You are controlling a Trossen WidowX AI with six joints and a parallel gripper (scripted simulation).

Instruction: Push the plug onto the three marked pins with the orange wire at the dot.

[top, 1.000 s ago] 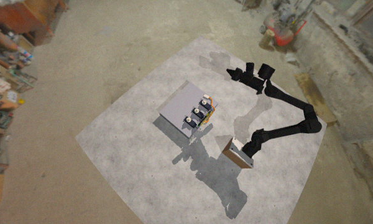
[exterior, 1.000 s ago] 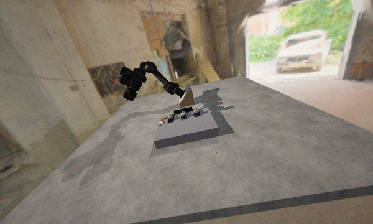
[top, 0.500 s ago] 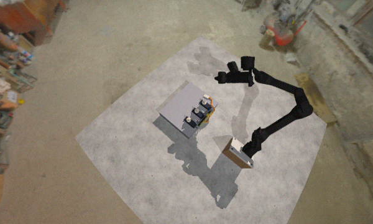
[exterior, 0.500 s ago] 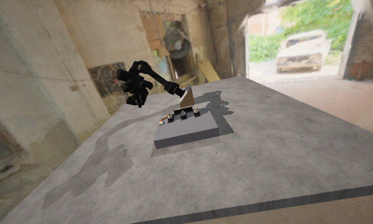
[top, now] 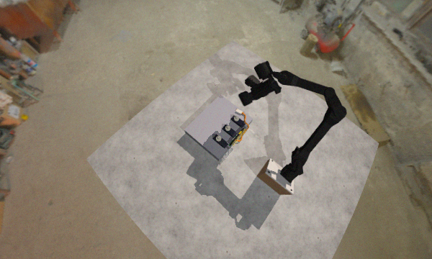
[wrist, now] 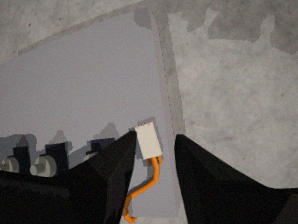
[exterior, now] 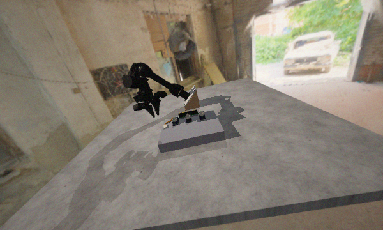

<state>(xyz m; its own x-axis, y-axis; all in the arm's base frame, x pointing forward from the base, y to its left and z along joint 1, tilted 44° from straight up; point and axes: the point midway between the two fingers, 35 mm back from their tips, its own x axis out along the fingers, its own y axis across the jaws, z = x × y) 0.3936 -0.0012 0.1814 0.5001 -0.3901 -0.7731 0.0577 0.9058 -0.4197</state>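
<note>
The yellow band is 12 cm to the left of my gripper tip, 11 cm behind it and 5 cm below it. From my gripper tip the other things lie so: grey printed holder (16 cm to the left, 10 cm below, 5 cm ahead).
</note>
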